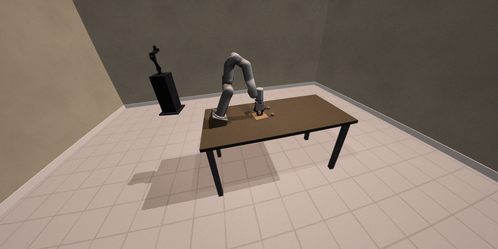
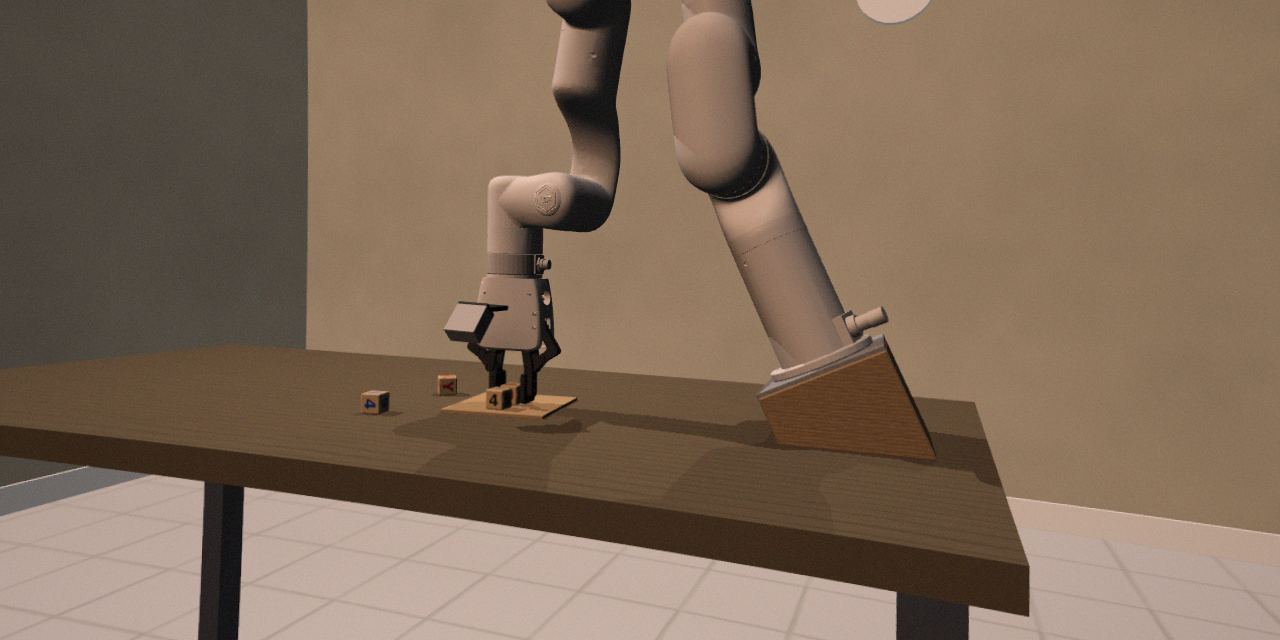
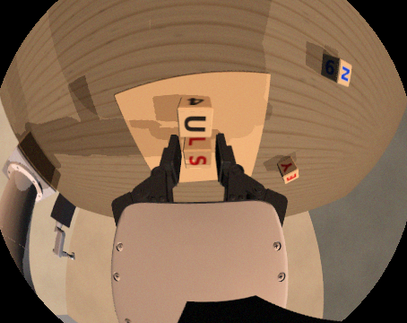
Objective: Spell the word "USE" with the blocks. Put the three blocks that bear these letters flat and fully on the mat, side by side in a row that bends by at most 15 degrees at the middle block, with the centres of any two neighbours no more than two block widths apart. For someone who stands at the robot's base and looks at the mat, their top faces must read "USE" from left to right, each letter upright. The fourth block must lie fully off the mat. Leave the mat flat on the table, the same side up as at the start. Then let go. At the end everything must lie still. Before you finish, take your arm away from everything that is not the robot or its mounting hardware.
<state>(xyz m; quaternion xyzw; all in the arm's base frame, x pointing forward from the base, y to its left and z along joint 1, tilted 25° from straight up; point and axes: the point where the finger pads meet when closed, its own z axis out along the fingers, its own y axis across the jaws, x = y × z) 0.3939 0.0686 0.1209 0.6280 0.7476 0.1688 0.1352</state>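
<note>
My hand is 20 mm above the tan mat.
</note>
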